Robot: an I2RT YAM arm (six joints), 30 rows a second.
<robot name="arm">
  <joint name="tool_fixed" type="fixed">
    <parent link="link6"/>
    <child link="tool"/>
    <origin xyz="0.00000 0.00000 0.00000" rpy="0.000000 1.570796 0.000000"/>
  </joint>
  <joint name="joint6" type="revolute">
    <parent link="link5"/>
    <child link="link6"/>
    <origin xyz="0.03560 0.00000 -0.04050"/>
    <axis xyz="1 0 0"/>
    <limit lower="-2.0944" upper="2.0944"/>
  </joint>
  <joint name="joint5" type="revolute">
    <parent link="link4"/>
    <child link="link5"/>
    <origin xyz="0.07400 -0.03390 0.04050"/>
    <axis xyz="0 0 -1"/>
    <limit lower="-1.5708" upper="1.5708"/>
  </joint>
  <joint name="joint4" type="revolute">
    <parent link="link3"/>
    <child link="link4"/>
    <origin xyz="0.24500 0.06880 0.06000"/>
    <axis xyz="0 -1 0"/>
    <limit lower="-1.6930" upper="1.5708"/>
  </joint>
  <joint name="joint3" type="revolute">
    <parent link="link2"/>
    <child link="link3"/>
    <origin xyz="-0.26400 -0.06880 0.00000"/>
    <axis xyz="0 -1 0"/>
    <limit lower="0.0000" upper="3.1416"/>
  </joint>
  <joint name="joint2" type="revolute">
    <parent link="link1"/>
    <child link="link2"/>
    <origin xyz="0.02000 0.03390 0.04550"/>
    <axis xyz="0 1 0"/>
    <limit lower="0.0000" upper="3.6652"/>
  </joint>
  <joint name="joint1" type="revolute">
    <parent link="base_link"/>
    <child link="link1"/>
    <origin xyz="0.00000 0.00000 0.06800"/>
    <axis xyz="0 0 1"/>
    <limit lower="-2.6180" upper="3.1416"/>
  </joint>
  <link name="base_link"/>
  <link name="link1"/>
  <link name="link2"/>
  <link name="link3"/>
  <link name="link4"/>
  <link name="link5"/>
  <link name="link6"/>
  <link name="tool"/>
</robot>
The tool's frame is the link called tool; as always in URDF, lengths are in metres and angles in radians.
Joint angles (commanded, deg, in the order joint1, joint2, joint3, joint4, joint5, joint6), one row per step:
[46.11, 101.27, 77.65, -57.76, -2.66, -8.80]
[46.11, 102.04, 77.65, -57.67, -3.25, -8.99]
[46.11, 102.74, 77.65, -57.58, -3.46, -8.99]
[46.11, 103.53, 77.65, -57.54, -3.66, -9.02]
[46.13, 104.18, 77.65, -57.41, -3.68, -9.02]
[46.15, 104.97, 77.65, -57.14, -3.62, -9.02]
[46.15, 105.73, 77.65, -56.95, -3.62, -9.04]
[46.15, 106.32, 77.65, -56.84, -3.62, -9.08]
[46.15, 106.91, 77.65, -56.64, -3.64, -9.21]
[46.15, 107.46, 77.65, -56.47, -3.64, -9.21]
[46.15, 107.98, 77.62, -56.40, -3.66, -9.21]
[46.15, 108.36, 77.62, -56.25, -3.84, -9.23]
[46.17, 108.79, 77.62, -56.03, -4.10, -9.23]
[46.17, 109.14, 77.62, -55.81, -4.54, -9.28]
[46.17, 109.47, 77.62, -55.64, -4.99, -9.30]
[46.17, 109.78, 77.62, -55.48, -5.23, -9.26]
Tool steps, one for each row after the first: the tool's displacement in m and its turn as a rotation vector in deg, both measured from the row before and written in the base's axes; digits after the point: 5 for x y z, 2 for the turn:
[0.00083, 0.00139, -0.00422, -0.10, 0.87, 0.27]
[0.00088, 0.00110, -0.00386, -0.30, 0.57, 0.03]
[0.00089, 0.00110, -0.00440, -0.40, 0.66, 0.05]
[0.00081, 0.00103, -0.00362, -0.36, 0.37, 0.02]
[0.00115, 0.00131, -0.00441, -0.42, 0.32, 0.01]
[0.00103, 0.00107, -0.00427, -0.41, 0.39, 0.02]
[0.00072, 0.00075, -0.00334, -0.35, 0.33, 0.04]
[0.00081, 0.00086, -0.00334, -0.27, 0.27, 0.13]
[0.00072, 0.00075, -0.00313, -0.27, 0.26, 0.00]
[0.00047, 0.00050, -0.00311, -0.33, 0.35, 0.00]
[0.00043, 0.00061, -0.00216, -0.04, 0.29, 0.03]
[0.00043, 0.00086, -0.00245, 0.03, 0.33, 0.03]
[0.00036, 0.00077, -0.00198, 0.21, 0.40, 0.07]
[0.00027, 0.00068, -0.00188, 0.20, 0.43, 0.04]
[0.00033, 0.00056, -0.00177, 0.06, 0.28, -0.03]

